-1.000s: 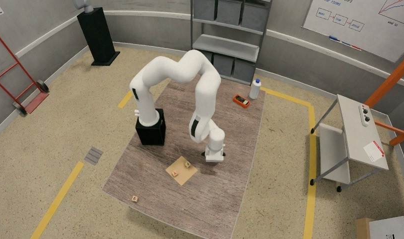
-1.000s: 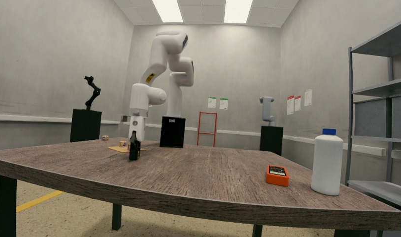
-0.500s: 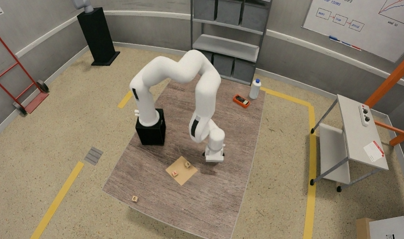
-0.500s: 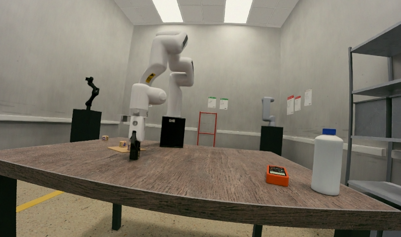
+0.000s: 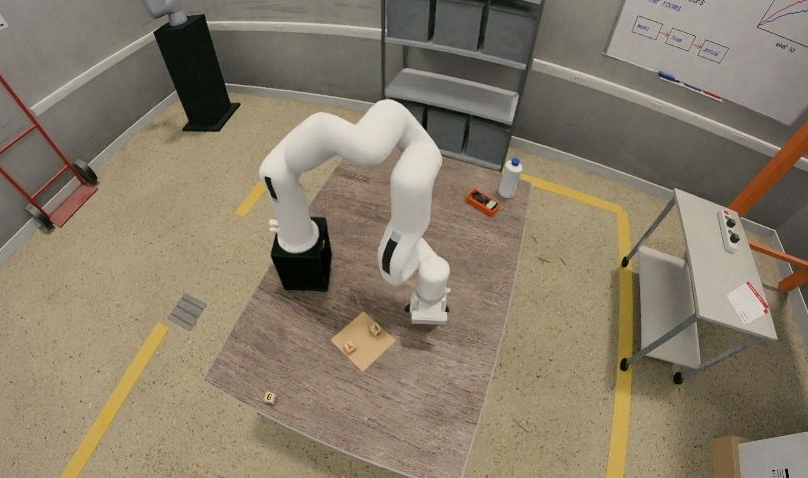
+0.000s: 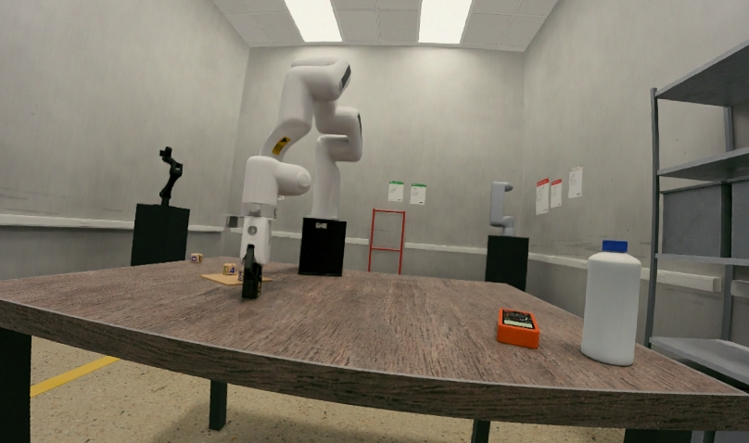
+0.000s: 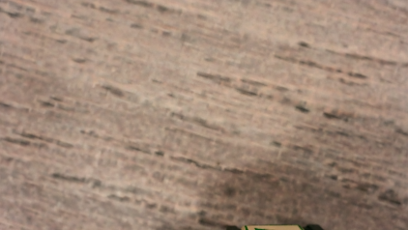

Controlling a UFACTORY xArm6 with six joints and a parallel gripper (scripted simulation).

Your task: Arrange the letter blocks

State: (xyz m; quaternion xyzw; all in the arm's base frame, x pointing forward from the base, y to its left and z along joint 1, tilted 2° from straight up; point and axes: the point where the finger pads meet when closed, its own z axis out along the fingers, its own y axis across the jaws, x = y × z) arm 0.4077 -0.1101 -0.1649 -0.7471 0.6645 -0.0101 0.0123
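My hand is 18 cm past the tan mat, 10 cm to the left of it and 2 cm above it. Round my hand: white bottle: 60 cm to the left, 27 cm ahead, 6 cm above.
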